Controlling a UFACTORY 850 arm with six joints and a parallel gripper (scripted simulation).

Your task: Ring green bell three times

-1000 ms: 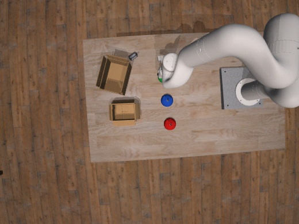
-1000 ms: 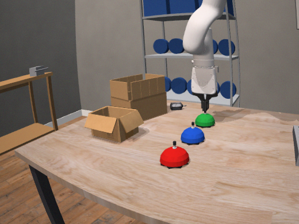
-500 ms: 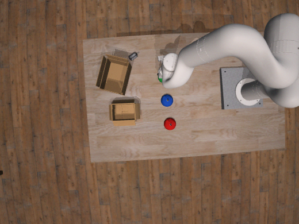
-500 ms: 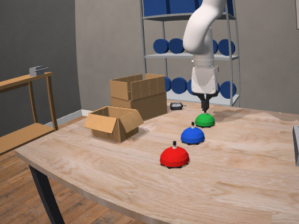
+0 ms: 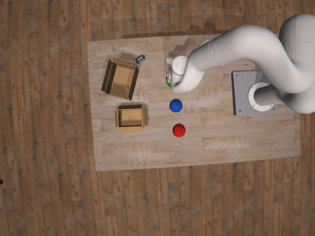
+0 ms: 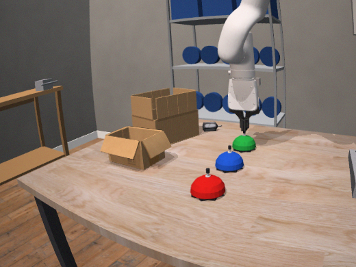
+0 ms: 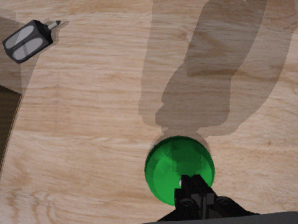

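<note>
The green bell is 50 mm below my hand. The rest, counted from my hand: red bell (320 mm to the left, 40 mm below, 40 mm behind); blue bell (160 mm to the left, 40 mm below, 20 mm behind); small dark device (200 mm ahead, 140 mm to the right, 70 mm below).
</note>
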